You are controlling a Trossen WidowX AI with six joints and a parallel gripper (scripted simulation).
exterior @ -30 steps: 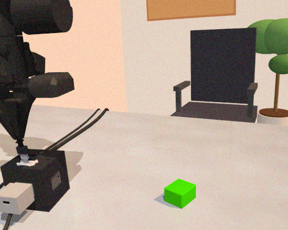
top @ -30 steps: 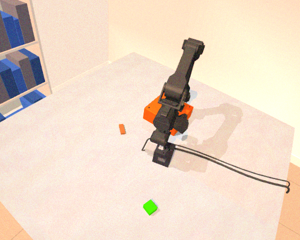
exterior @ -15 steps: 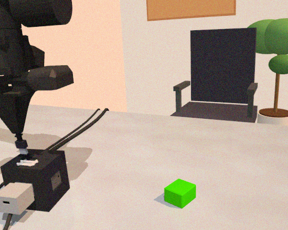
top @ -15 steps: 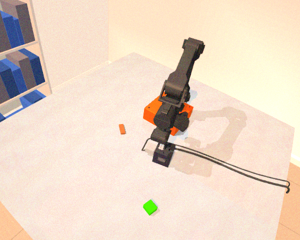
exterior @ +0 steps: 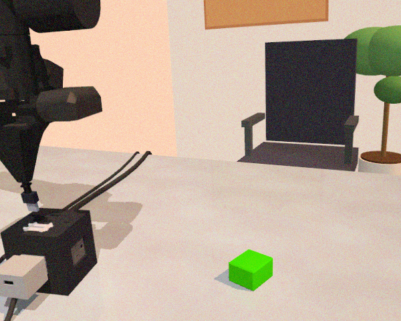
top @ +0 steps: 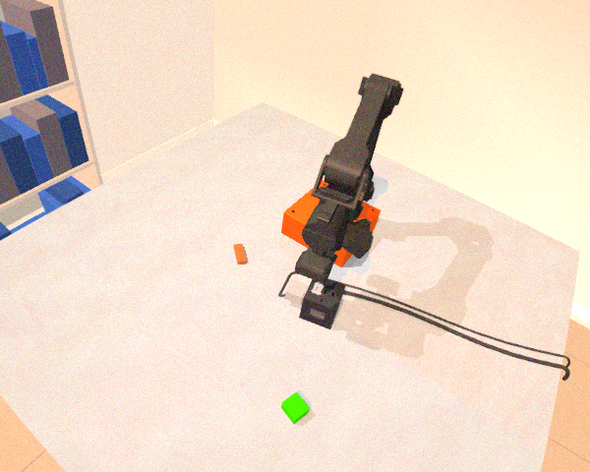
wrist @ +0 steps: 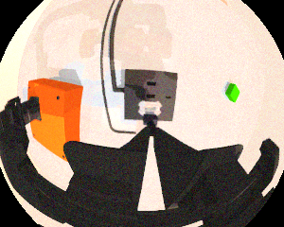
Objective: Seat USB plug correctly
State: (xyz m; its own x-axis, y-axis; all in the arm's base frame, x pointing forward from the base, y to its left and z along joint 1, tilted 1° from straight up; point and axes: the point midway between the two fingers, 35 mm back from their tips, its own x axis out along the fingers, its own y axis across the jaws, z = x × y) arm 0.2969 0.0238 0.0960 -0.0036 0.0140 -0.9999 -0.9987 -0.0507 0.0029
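Right now the small USB plug is 20 mm below my gripper tip. From my gripper tip the other things lie so: pale socket (70 mm below, 10 mm to the left); then green cube (240 mm ahead, 120 mm below, 70 mm to the left).
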